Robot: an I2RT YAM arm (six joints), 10 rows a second.
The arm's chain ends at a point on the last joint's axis. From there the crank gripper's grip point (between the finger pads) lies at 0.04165 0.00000 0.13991 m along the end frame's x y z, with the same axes.
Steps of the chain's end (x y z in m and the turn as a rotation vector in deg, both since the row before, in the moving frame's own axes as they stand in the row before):
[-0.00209, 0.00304, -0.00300, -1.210, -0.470, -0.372]
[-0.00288, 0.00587, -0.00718, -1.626, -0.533, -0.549]
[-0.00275, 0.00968, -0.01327, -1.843, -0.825, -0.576]
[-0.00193, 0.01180, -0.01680, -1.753, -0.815, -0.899]
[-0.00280, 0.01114, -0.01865, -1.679, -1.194, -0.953]
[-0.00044, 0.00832, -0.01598, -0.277, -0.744, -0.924]
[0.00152, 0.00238, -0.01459, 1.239, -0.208, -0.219]
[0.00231, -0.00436, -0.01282, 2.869, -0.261, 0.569]
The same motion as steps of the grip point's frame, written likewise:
[-0.00323, 0.00573, -0.00269, -1.210, -0.470, -0.372]
[-0.00417, 0.00945, -0.00685, -1.626, -0.533, -0.549]
[-0.00475, 0.01378, -0.01275, -1.843, -0.825, -0.576]
[-0.00390, 0.01545, -0.01628, -1.753, -0.815, -0.899]
[-0.00570, 0.01458, -0.01786, -1.679, -1.194, -0.953]
[-0.00226, 0.00834, -0.01545, -0.277, -0.744, -0.924]
[0.00101, -0.00081, -0.01447, 1.239, -0.208, -0.219]
[0.00171, -0.01096, -0.01280, 2.869, -0.261, 0.569]

